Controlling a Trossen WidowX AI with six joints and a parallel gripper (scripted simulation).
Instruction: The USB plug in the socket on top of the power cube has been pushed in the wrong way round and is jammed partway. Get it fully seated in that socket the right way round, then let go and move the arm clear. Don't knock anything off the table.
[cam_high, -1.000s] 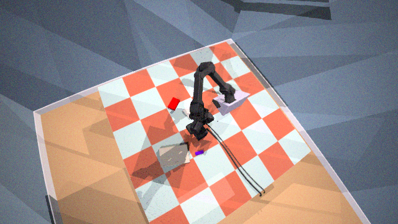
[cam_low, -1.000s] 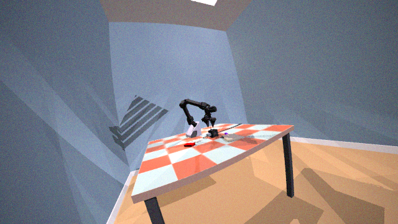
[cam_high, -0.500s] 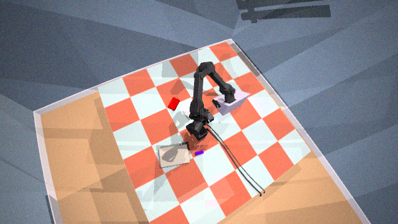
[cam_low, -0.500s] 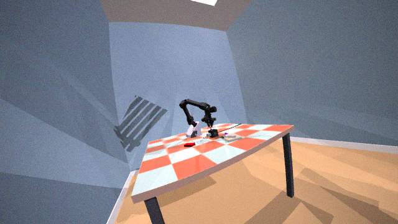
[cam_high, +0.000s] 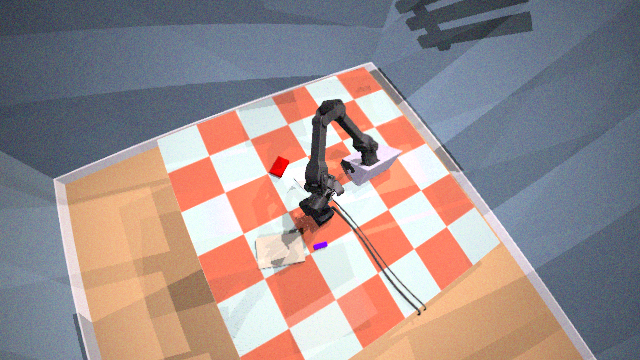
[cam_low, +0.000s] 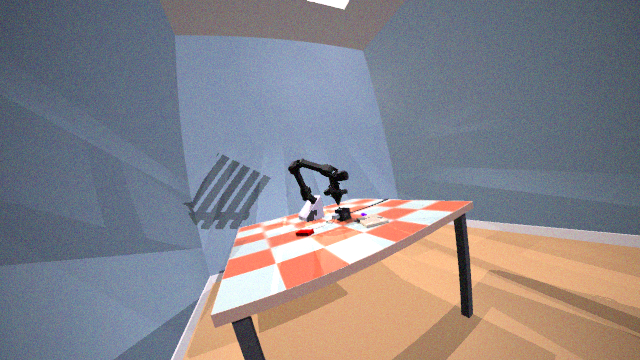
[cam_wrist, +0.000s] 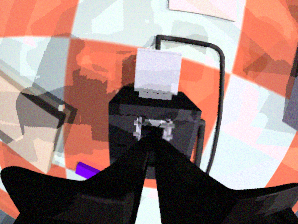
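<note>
My gripper tip is now 10 mm to the right of the USB socket and 40 mm above it. From my gripper tip the other things lie so: purple piece (70 mm ahead, 140 mm to the left, 100 mm below); beige pad (230 mm ahead, 70 mm to the left, 100 mm below); USB plug (20 mm below).
</note>
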